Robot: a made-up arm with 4 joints.
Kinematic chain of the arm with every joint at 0, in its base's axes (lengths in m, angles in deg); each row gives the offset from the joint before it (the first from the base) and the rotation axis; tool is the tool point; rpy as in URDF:
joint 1: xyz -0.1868 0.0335 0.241 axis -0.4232 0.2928 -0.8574
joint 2: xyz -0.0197 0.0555 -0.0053 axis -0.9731 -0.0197 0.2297
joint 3: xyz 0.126 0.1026 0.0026 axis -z
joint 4: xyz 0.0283 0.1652 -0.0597 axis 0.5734 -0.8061 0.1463
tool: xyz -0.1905 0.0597 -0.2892 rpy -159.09 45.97 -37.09
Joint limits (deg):
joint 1: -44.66..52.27
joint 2: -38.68..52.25
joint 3: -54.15..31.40
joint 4: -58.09..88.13
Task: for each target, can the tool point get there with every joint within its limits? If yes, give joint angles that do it. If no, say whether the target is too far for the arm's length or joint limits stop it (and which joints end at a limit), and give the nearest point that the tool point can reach.
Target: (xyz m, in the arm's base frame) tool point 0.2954 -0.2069 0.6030
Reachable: no: joint limits stop it (at a limit: joint 1, joint 2, joint 3, joint 4) | nearest point 0.4764 -0.0458 0.0466 | short by 0.607 m
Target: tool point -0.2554 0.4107 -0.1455
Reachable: yes | joints 12.39 -3.42 -39.97 30.74
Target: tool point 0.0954 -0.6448 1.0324
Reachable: no: too far | nearest point -0.2804 -0.1372 0.1585 | short by 1.078 m
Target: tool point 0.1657 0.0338 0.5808
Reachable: no: joint limits stop it (at a limit: joint 1, joint 2, joint 3, joint 4) | nearest point 0.1388 0.3728 0.1774 | short by 0.528 m
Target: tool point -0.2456 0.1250 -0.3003
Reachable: yes | joints 27.60 32.44 -11.60 25.06
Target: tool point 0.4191 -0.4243 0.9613
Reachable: no: too far | nearest point 0.4764 -0.0458 0.0466 | short by 0.992 m
